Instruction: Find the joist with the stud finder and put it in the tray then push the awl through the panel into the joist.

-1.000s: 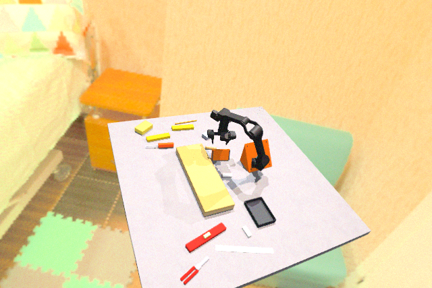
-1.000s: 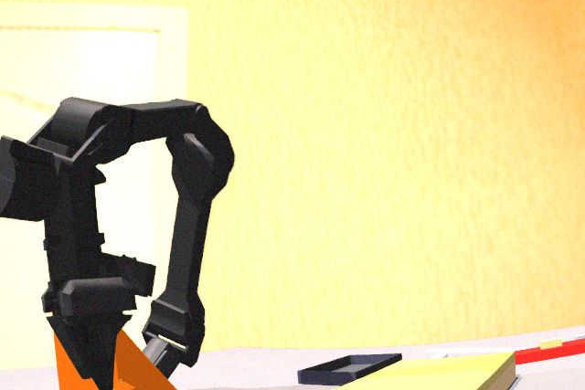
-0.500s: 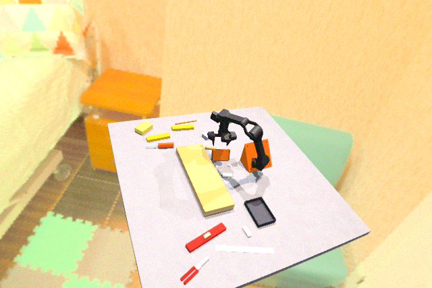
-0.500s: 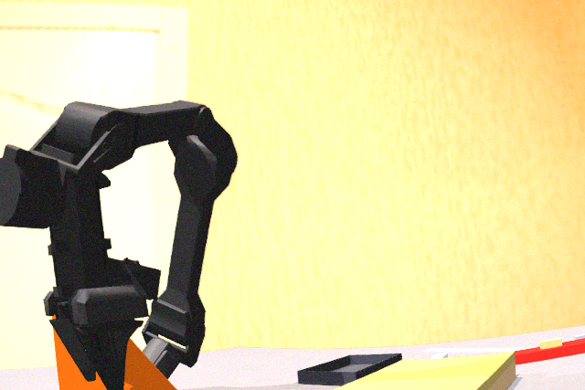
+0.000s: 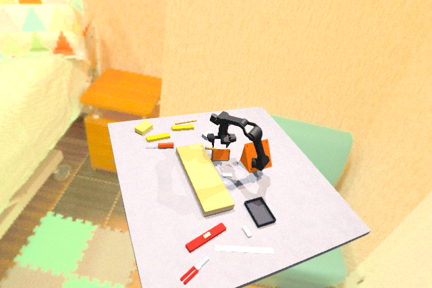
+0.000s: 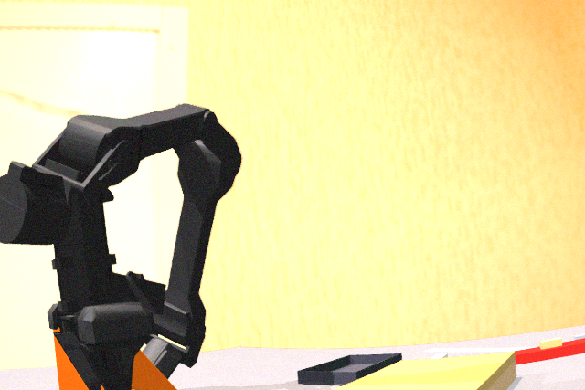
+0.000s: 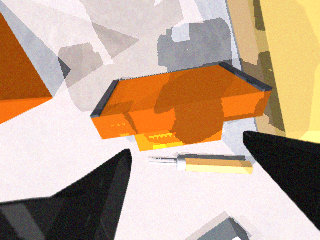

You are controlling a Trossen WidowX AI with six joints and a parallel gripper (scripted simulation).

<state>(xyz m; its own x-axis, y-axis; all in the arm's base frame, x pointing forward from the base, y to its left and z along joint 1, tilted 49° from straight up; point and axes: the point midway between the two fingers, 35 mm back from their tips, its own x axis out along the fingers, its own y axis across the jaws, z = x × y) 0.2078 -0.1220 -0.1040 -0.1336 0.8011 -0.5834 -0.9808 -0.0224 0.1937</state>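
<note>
Now: the orange stud finder 10 mm ahead of my gripper tip, 10 mm to the left of it and 40 mm below it. Round my gripper tip: awl (50 mm to the right, 50 mm below); then red level (260 mm ahead, 570 mm to the left, 50 mm below); then dark tray (80 mm behind, 490 mm to the left, 50 mm below).
</note>
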